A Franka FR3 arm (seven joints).
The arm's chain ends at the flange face. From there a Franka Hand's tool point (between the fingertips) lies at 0.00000 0.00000 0.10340 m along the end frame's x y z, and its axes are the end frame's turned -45 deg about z.
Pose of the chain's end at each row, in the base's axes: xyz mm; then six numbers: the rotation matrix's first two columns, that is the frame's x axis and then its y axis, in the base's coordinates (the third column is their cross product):
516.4, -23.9, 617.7, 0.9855, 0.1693, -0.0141, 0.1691, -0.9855, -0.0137
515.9, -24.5, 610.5, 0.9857, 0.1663, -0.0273, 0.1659, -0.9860, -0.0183
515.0, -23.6, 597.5, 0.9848, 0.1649, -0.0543, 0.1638, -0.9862, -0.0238
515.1, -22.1, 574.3, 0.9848, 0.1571, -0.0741, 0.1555, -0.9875, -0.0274
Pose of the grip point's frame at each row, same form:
514.7, -22.8, 514.3, 0.5773, 0.8166, -0.0003, 0.8164, -0.5771, -0.0197
512.8, -23.1, 507.2, 0.5797, 0.8148, -0.0064, 0.8143, -0.5796, -0.0322
509.1, -22.1, 494.3, 0.5805, 0.8140, -0.0216, 0.8122, -0.5807, -0.0552
507.1, -20.5, 471.2, 0.5864, 0.8094, -0.0330, 0.8063, -0.5872, -0.0718

